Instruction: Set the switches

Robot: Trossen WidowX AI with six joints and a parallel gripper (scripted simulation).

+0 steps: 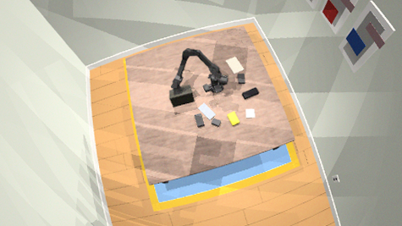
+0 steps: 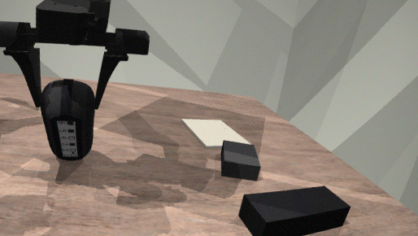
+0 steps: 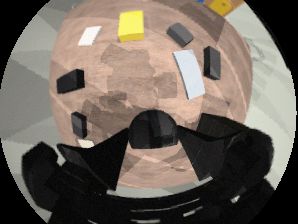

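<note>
The pale grey plate lies 11 cm behind my gripper tip, 13 cm to the right of it and 10 cm below it. From my gripper tip the other things lie so: yellow block 8 cm ahead, 26 cm to the right, 9 cm below; then long black block 30 cm ahead, 8 cm to the right, 9 cm below; then dark grey block 27 cm ahead, 8 cm to the left, 9 cm below.
</note>
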